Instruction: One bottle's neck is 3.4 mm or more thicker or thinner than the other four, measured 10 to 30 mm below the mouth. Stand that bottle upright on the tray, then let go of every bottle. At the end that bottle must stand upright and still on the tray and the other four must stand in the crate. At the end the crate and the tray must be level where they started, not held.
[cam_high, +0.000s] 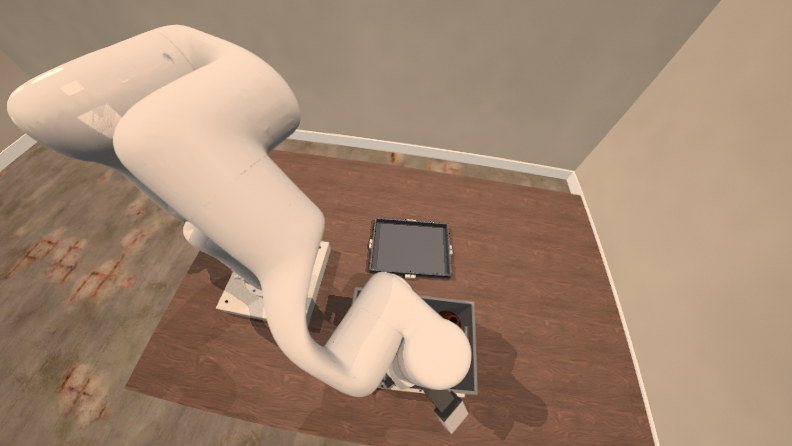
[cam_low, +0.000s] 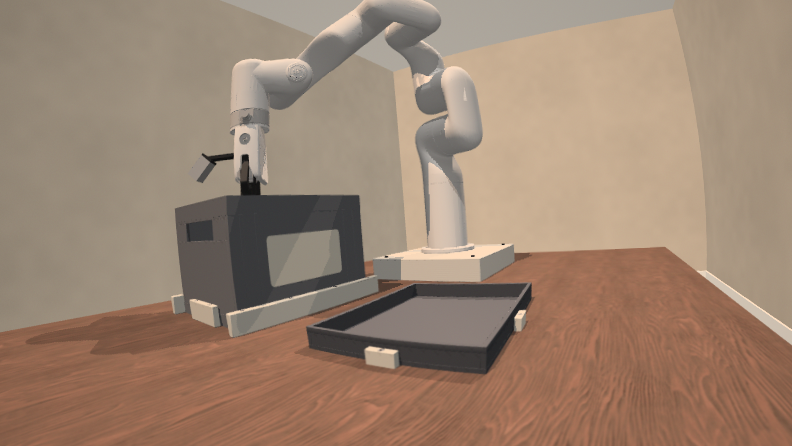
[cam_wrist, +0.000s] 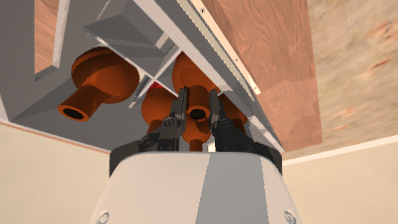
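The dark grey crate lies 1 cm ahead of my hand, 5 cm to the left of it and 7 cm below it. Round my hand: dark tray (5 cm ahead, 34 cm to the left, 15 cm below); brown bottle (1 cm ahead, 9 cm to the left, 7 cm below).
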